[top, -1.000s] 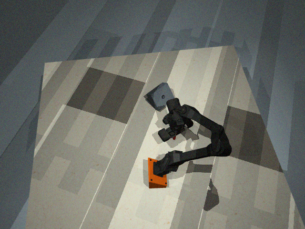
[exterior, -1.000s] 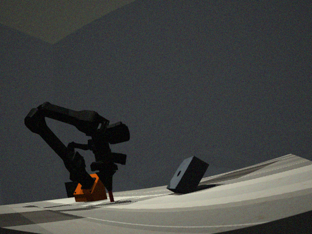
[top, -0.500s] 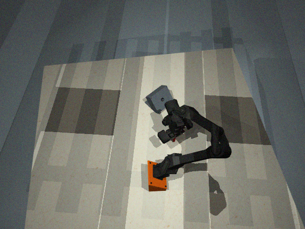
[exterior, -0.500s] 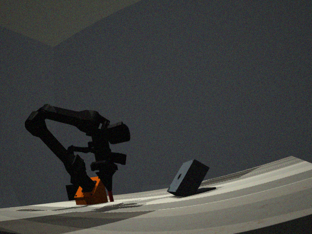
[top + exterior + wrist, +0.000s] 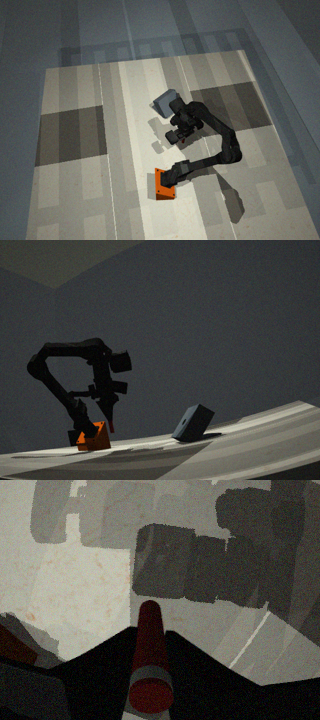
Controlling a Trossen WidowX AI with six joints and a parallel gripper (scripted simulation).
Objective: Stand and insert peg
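Now: the grey sloped panel 25 cm ahead of my gripper tip, 7 cm to the left of it and 6 cm below it. From my gripper tip the other things lie so: peg (2 cm above); thin foot plate (27 cm ahead, 9 cm to the left, 10 cm below).
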